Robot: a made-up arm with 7 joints.
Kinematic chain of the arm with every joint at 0, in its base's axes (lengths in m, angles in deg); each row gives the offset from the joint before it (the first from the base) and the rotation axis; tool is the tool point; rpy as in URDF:
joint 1: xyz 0 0 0.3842 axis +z
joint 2: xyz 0 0 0 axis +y
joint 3: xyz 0 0 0.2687 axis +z
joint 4: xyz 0.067 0 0 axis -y
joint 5: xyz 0.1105 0 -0.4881 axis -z
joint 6: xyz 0 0 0 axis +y
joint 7: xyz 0.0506 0 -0.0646 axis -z
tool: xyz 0 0 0 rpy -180 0 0
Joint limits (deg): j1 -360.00..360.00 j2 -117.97..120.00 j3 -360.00..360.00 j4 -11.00..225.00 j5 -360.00..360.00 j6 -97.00..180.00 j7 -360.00..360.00
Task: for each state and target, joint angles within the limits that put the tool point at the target. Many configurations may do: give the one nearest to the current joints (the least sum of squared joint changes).
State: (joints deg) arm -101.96 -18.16 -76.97 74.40 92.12 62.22 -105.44
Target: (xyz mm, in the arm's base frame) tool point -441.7 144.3 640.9
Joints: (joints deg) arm -134.81 -59.44 -57.82 44.29 85.52 81.26 -105.44
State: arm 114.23 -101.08 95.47 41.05 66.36 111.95 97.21
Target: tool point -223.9 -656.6 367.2
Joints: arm 130.98 -93.83 82.73 88.86 74.39 99.86 97.21
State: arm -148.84 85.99 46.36 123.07 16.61 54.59 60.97
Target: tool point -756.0 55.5 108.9
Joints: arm -196.72 72.39 17.77 120.34 14.58 61.09 60.97
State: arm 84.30 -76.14 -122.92 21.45 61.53 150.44 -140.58
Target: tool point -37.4 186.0 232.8
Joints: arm 134.79 -72.78 -156.20 1.19 45.31 143.68 -140.58
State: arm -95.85 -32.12 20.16 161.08 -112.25 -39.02 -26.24
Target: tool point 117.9 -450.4 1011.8
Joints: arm -97.49 8.04 16.59 134.74 -115.52 -36.70 -26.24
